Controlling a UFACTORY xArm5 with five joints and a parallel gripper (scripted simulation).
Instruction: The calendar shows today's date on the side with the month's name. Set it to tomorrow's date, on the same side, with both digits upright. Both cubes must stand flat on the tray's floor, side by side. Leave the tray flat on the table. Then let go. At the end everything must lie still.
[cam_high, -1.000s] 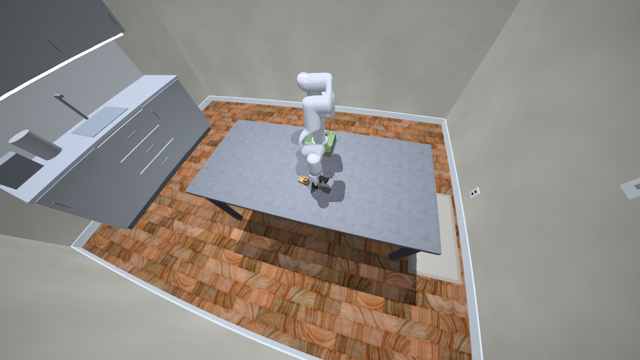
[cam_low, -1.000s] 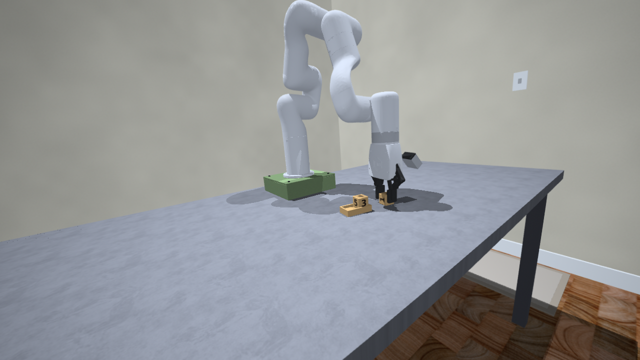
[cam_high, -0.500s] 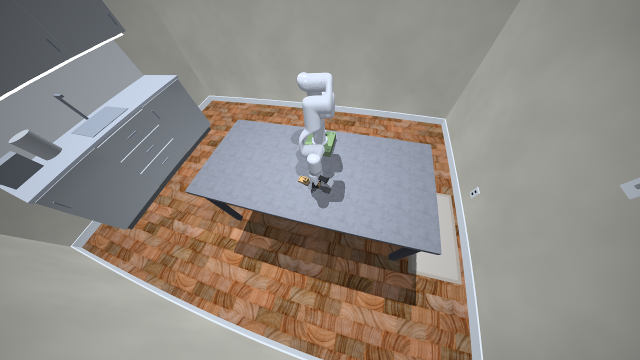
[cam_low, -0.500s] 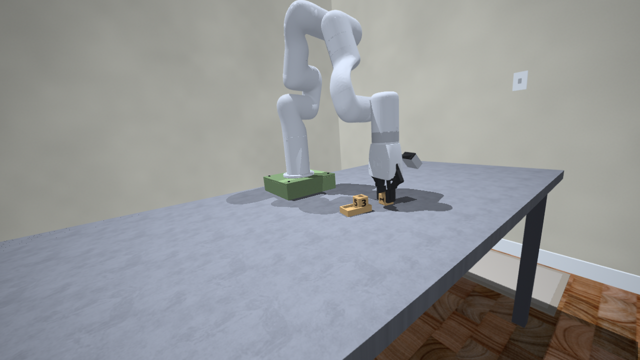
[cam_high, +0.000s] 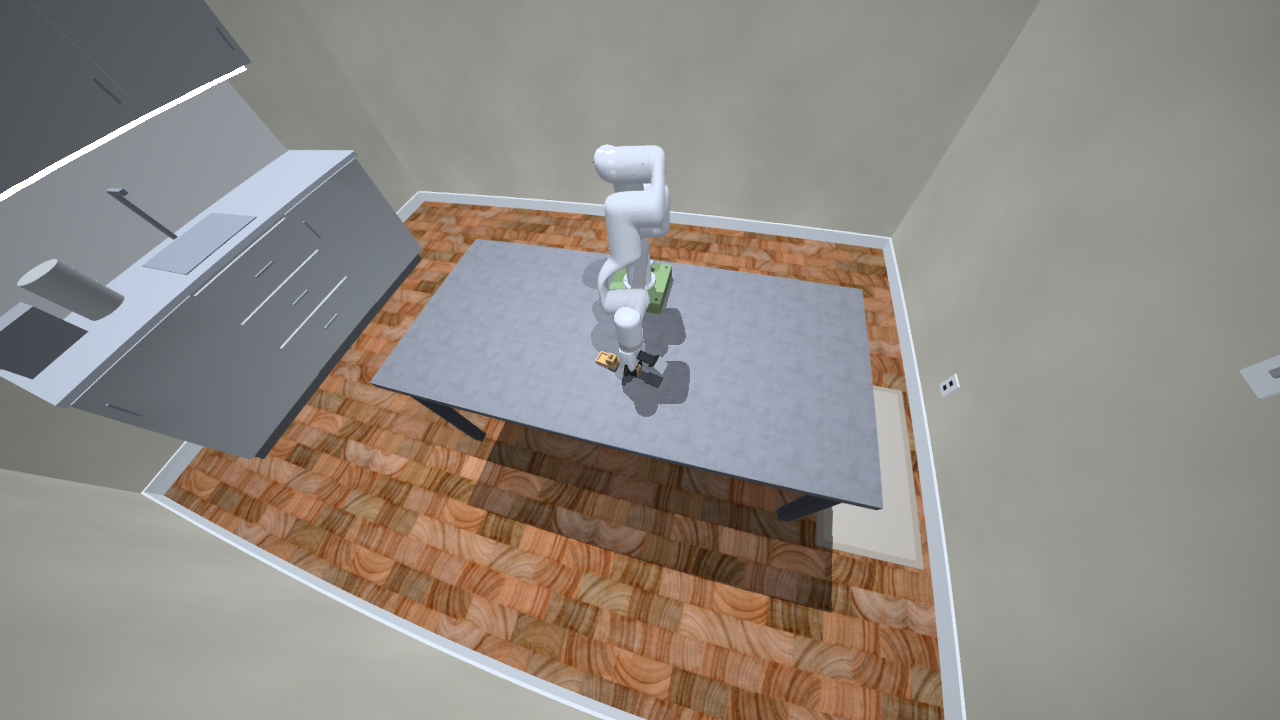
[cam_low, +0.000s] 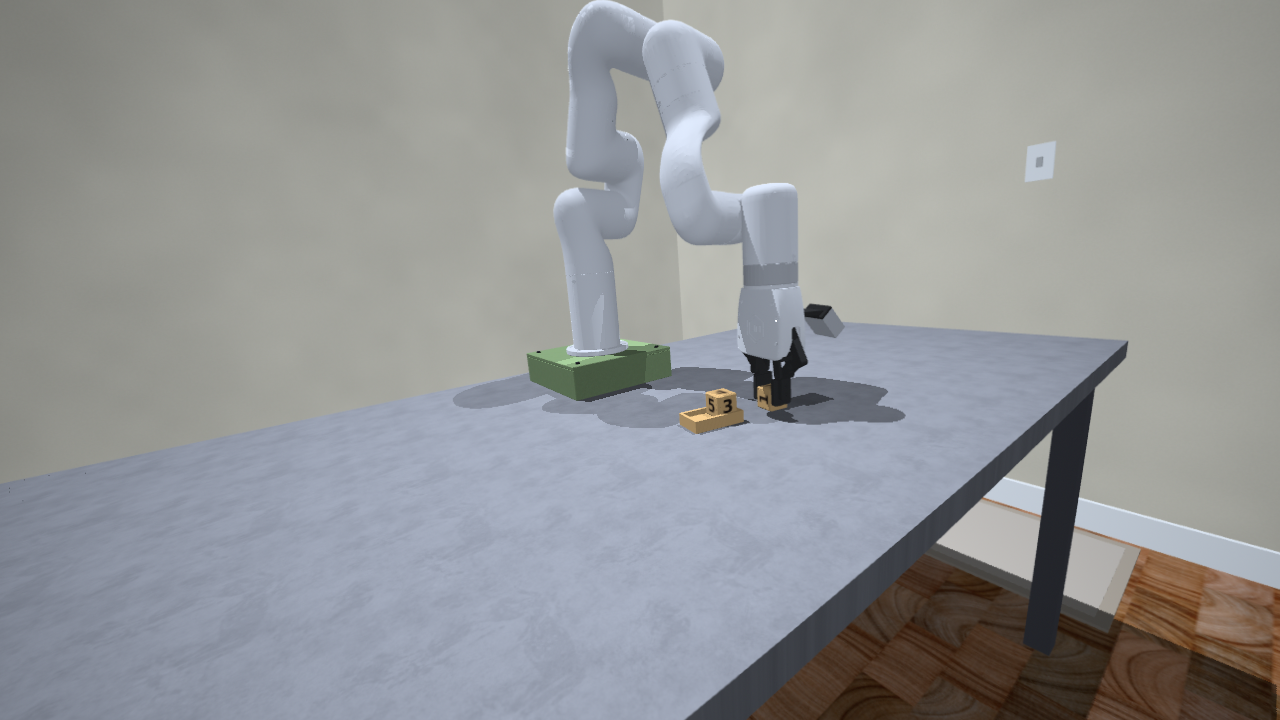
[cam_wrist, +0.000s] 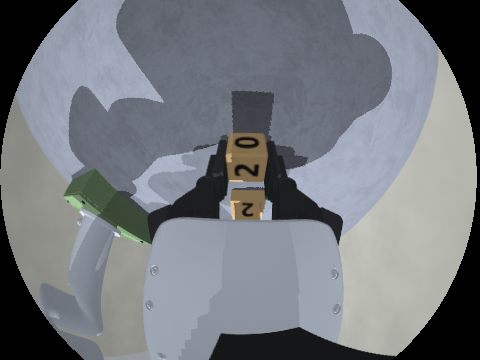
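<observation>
Now: hand 110 mm to the left of the wooden calendar tray and 20 mm above it.
</observation>
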